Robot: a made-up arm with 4 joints. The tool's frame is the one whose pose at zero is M.
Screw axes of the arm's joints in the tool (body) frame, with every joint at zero. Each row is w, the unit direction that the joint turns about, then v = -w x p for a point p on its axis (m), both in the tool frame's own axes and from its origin. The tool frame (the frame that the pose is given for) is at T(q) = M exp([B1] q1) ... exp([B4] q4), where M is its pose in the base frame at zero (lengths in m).
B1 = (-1, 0, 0, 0.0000, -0.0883, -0.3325)
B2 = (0, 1, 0, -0.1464, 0.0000, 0.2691)
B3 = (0, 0, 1, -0.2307, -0.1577, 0.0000)
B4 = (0, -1, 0, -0.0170, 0.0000, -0.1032)
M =
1 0 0 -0.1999
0 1 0 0.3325
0 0 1 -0.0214
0 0 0 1
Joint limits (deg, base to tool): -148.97..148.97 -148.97..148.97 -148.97..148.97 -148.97..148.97
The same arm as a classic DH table. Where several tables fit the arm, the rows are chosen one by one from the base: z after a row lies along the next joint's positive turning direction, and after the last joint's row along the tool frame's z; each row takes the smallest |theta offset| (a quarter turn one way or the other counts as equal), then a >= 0, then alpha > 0; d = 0 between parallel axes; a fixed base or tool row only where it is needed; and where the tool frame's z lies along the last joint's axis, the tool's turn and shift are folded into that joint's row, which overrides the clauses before.
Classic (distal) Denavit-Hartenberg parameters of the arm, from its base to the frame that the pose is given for. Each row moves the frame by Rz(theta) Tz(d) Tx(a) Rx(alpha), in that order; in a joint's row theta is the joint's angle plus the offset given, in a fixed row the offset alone. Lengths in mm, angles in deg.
base (fixed): theta_offset -90; d 66.9; a 0; alpha 90
joint 1: theta_offset 90; d -69.2; a 58.1; alpha -90
joint 2: theta_offset -90; d 101.8; a 111.4; alpha -90
joint 3: theta_offset 0; d -163.4; a 54.5; alpha -90
joint 4: theta_offset 0; d -230.7; a 103.2; alpha 90
tool (fixed): theta_offset 180; d 17; a 0; alpha 0
Joint limits (deg, base to tool): -148.97..148.97 -148.97..148.97 -148.97..148.97 -148.97..148.97

